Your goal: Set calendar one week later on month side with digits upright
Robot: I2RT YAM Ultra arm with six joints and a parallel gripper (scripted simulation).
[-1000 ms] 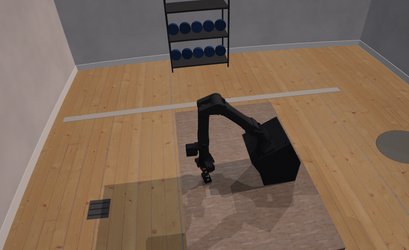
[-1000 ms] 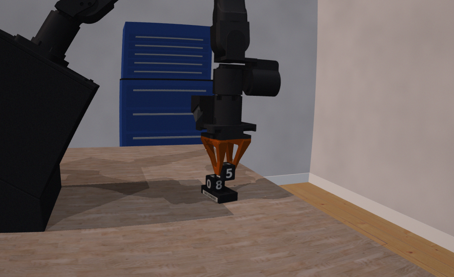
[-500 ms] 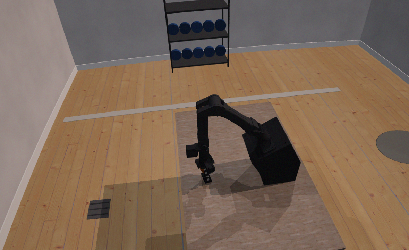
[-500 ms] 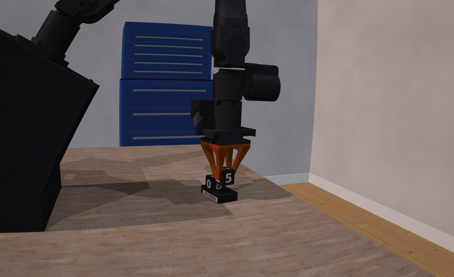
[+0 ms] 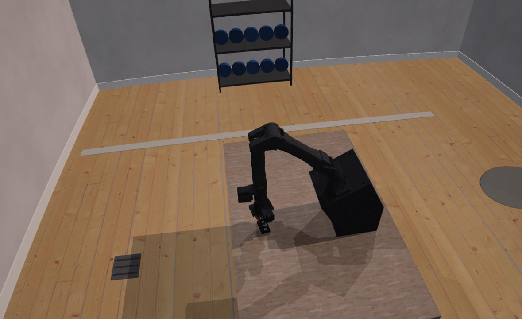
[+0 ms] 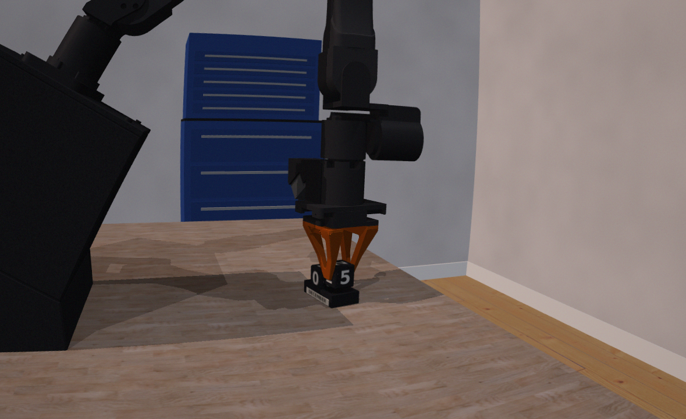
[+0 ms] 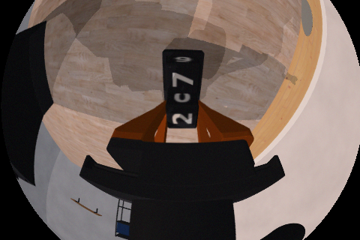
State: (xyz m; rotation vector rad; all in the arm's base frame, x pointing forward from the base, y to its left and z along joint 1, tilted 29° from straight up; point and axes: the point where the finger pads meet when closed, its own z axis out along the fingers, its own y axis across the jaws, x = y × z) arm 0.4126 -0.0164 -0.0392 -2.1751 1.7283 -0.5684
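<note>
Now: hand 30 mm above the black tray and 20 mm to the right of it.
</note>
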